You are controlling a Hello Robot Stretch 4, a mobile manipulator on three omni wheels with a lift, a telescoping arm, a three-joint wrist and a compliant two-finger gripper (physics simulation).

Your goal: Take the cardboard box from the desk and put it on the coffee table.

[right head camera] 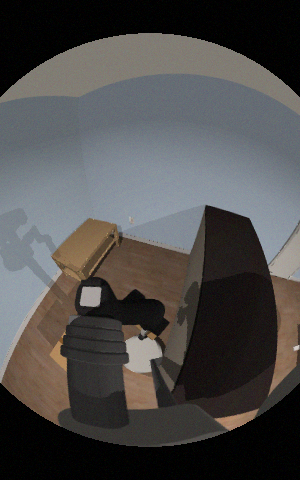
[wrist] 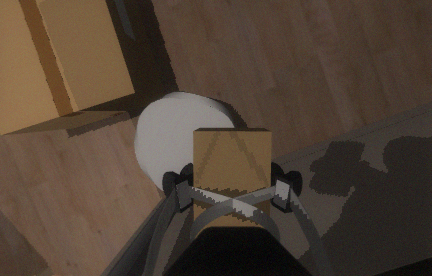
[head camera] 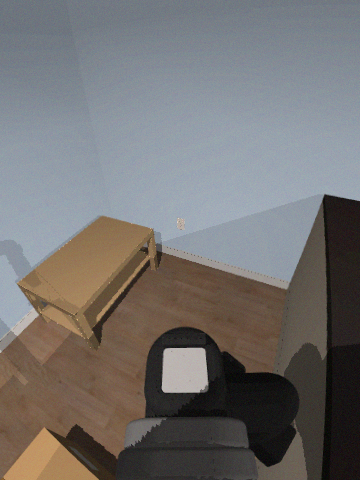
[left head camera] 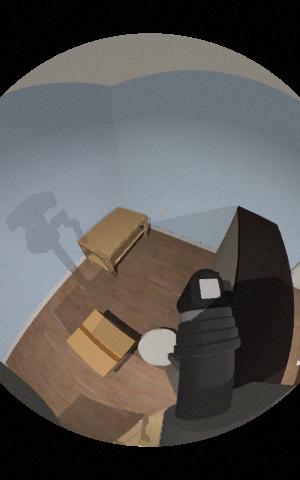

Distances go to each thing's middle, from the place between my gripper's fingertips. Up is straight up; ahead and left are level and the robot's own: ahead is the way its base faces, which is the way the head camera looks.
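The large taped cardboard box [left head camera: 99, 341] is a long way below my hand, well to the left of it and a good way behind it. As for the small cardboard box [wrist: 232, 162], my hand is 20 mm below it. Going by their middles, the small cardboard box is the nearest to my hand of the things named here.
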